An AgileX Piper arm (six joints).
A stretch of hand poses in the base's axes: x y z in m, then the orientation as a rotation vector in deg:
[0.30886 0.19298 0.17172 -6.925 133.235 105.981]
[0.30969 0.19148 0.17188 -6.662 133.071 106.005]
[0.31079 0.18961 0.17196 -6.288 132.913 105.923]
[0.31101 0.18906 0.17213 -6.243 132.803 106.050]
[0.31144 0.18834 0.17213 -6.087 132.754 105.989]
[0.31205 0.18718 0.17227 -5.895 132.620 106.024]
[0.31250 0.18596 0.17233 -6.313 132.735 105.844]
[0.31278 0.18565 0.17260 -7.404 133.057 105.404]
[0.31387 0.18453 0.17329 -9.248 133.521 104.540]
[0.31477 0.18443 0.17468 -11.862 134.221 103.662]
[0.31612 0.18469 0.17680 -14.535 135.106 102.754]
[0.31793 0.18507 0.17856 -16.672 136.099 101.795]
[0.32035 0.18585 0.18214 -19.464 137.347 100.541]
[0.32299 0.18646 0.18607 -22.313 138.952 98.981]
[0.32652 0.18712 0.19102 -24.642 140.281 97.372]
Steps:
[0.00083 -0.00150 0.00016 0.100 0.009 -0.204]
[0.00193 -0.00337 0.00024 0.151 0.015 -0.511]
[0.00215 -0.00392 0.00041 0.267 0.024 -0.530]
[0.00258 -0.00464 0.00041 0.267 0.025 -0.662]
[0.00319 -0.00580 0.00055 0.356 0.032 -0.809]
[0.00364 -0.00702 0.00061 0.190 -0.146 -0.608]
[0.00392 -0.00733 0.00088 -0.237 -0.578 -0.057]
[0.00501 -0.00845 0.00157 -0.983 -1.402 0.801]
[0.00591 -0.00855 0.00296 -1.887 -2.344 2.203]
[0.00726 -0.00829 0.00508 -2.890 -3.163 3.730]
[0.00907 -0.00791 0.00684 -3.933 -3.711 4.998]
[0.01149 -0.00713 0.01042 -5.270 -4.414 6.659]
[0.01413 -0.00652 0.01435 -6.912 -4.984 8.418]
[0.01766 -0.00586 0.01930 -8.428 -5.547 9.767]

